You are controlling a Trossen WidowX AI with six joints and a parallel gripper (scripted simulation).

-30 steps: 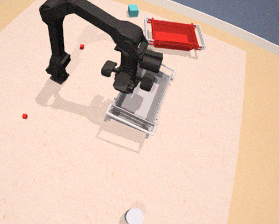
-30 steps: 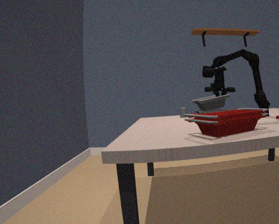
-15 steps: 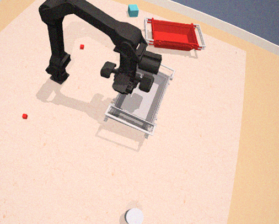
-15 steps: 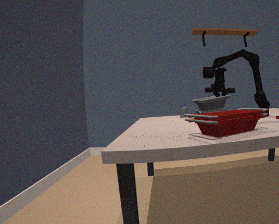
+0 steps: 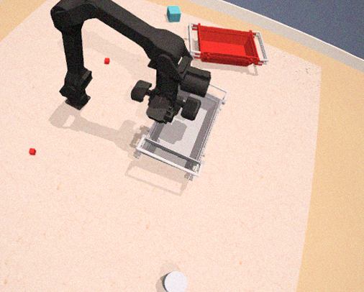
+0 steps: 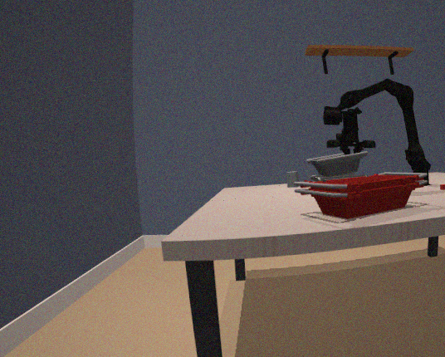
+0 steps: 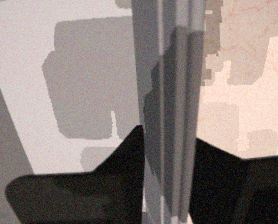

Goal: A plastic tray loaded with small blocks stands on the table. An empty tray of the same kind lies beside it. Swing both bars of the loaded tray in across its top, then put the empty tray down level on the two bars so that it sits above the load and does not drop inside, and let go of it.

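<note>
The grey tray is 6 cm ahead of my gripper tip, 3 cm above it and 1 cm to the left of it. From my gripper tip the other things lie so: teal cube 55 cm to the left, 26 cm behind, 7 cm below.
</note>
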